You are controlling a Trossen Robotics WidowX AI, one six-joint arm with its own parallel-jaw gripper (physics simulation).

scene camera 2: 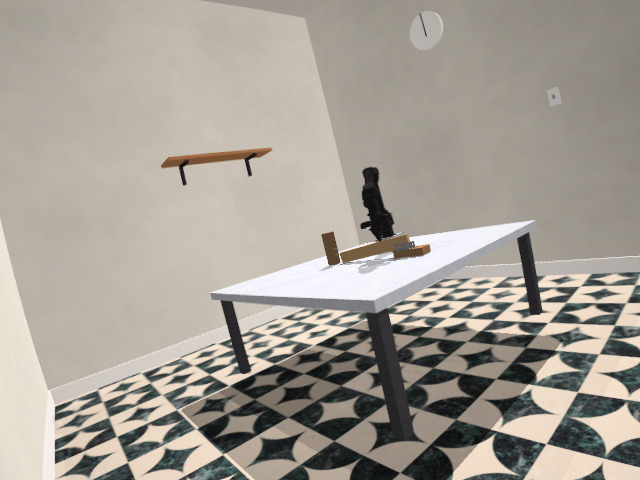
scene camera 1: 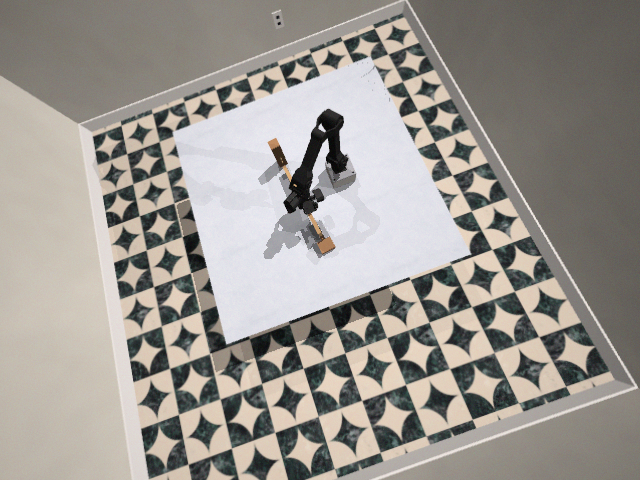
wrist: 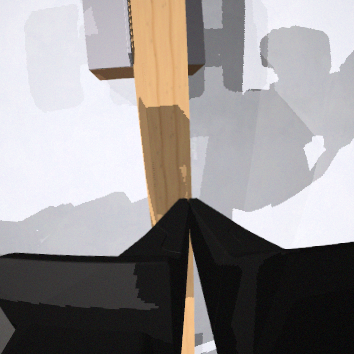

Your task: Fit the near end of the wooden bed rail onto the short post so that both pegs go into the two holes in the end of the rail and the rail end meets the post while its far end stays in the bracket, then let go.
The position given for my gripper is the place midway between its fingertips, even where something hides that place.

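In scene camera 2 I see a wooden bed rail (scene camera 2: 387, 245), and my gripper is touching it. The wrist view shows me the rail (wrist: 158, 42) too, together with my gripper (wrist: 187, 206), which is shut.
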